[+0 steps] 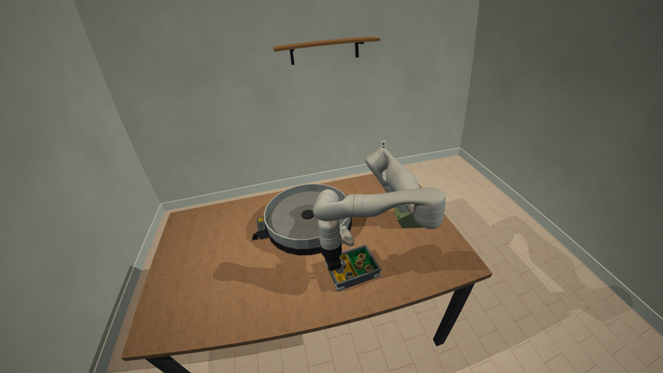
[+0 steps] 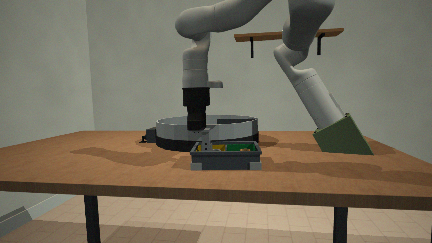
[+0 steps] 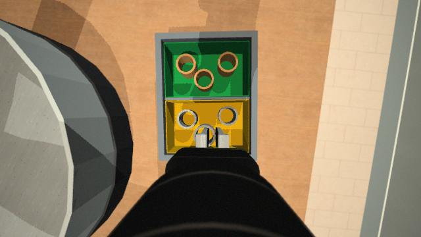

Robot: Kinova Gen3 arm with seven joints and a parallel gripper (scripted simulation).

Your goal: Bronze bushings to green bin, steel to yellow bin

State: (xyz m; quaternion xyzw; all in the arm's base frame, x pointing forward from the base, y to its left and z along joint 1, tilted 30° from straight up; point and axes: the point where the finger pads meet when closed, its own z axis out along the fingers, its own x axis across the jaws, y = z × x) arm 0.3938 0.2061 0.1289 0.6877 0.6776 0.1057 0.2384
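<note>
Now: hand 60 mm past the bin, 10 mm to the left of it and 30 mm above it. The rest, counted from my hand: grey turntable 10 mm ahead, 370 mm to the right.
</note>
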